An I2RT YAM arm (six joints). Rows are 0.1 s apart.
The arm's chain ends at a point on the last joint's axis. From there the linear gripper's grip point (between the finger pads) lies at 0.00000 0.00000 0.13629 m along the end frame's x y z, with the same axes.
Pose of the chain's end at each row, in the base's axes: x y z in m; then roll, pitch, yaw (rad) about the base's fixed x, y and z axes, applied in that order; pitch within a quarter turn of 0, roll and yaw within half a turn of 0:
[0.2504, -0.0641, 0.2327, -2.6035, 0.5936, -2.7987]
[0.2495, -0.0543, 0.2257, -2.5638, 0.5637, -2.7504]
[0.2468, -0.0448, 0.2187, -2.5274, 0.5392, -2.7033]
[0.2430, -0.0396, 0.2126, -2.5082, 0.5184, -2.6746]
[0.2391, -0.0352, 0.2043, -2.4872, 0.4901, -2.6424]
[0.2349, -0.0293, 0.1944, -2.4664, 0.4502, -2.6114]
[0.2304, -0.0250, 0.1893, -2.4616, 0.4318, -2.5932]
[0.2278, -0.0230, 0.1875, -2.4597, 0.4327, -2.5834]
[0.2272, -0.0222, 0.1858, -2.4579, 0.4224, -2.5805]
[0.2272, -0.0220, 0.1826, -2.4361, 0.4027, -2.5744]
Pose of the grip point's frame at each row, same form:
[0.3355, -0.1079, 0.1357, -2.6035, 0.5936, -2.7987]
[0.3343, -0.0999, 0.1292, -2.5638, 0.5637, -2.7504]
[0.3319, -0.0916, 0.1231, -2.5274, 0.5392, -2.7033]
[0.3279, -0.0871, 0.1172, -2.5082, 0.5184, -2.6746]
[0.3235, -0.0837, 0.1089, -2.4872, 0.4901, -2.6424]
[0.3179, -0.0794, 0.0986, -2.4664, 0.4502, -2.6114]
[0.3129, -0.0750, 0.0931, -2.4616, 0.4318, -2.5932]
[0.3109, -0.0724, 0.0914, -2.4597, 0.4327, -2.5834]
[0.3097, -0.0720, 0.0894, -2.4579, 0.4224, -2.5805]
[0.3090, -0.0747, 0.0871, -2.4361, 0.4027, -2.5744]

